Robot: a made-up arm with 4 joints.
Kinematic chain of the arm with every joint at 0, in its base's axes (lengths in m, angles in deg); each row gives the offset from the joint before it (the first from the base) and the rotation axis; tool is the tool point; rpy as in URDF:
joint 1: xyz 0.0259 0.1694 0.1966 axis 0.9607 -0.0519 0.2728
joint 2: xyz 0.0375 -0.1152 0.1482 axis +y
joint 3: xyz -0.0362 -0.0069 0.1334 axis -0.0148 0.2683 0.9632
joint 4: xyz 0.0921 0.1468 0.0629 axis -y
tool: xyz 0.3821 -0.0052 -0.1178 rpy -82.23 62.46 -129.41
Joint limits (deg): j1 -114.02..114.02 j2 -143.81..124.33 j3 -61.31..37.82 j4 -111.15..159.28
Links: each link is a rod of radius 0.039 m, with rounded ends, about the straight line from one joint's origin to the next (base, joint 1, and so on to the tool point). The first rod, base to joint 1, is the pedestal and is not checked.
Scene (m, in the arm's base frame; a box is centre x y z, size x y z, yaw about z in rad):
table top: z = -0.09
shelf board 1: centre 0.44 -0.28 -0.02 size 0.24 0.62 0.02 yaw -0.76
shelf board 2: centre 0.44 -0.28 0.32 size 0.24 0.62 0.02 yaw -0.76
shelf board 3: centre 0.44 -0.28 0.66 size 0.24 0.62 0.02 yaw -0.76
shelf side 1: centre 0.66 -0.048 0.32 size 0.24 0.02 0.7 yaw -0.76
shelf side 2: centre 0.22 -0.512 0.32 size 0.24 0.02 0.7 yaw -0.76
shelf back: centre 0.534 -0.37 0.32 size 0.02 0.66 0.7 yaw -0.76
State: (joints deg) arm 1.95 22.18 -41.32 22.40
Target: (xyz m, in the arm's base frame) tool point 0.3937 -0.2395 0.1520
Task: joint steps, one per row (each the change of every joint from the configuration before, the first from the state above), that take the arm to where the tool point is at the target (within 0.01 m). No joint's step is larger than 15 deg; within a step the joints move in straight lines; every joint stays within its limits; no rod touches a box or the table.
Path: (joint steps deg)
1: -11.94 -7.69 -0.17 -14.79
2: -11.94 -7.69 -0.16 -14.79
3: -11.94 -7.69 -0.17 -14.79
4: -11.94 -7.69 -0.17 -14.79
5: 6.22 12.09 0.54 -1.16
6: 6.22 12.09 0.53 -1.15
7: 6.23 12.09 0.54 -1.15
8: 6.22 12.09 0.53 -1.15
9: 6.94 3.96 -5.26 10.83
10: 6.94 3.97 -5.25 10.83
11: 6.94 3.97 -5.26 10.84

